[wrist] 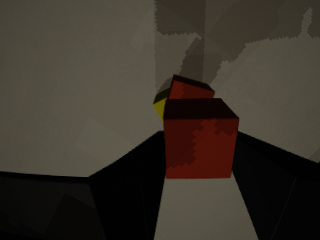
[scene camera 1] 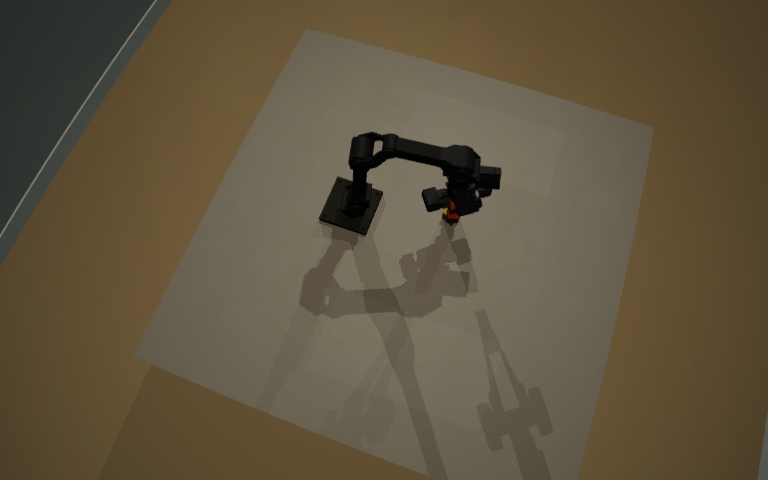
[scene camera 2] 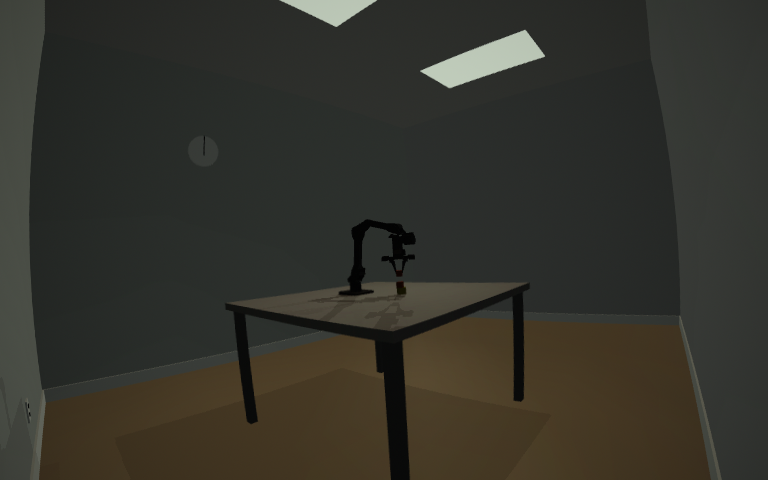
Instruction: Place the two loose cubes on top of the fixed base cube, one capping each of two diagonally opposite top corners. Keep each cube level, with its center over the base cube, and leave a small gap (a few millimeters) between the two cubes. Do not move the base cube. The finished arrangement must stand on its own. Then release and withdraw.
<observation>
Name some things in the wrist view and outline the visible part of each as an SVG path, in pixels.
My gripper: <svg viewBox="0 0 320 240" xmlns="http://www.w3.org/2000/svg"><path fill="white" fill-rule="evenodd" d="M237 131L232 172L235 175L236 184L239 185L240 195L243 196L245 207L248 209L248 215L252 219L251 223L255 227L256 236L259 237L259 240L320 240L320 163L317 164L311 159L304 159L300 155L293 155L292 152L287 152L283 148L277 148L275 145L265 143L264 140L255 139L255 137ZM164 131L157 131L155 135L148 137L147 140L137 145L136 148L133 148L132 151L129 151L120 160L113 161L112 164L100 169L95 175L92 173L88 177L39 175L39 173L0 171L0 240L153 240L157 217L159 217L161 195L163 195L165 172L167 172Z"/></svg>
A red cube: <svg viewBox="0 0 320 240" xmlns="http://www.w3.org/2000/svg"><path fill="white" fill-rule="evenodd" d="M165 99L164 139L165 164L167 164L165 179L221 179L221 177L231 177L233 153L235 153L240 117L232 109L229 109L228 105L221 99L193 99L193 97L188 97L188 99Z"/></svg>
</observation>
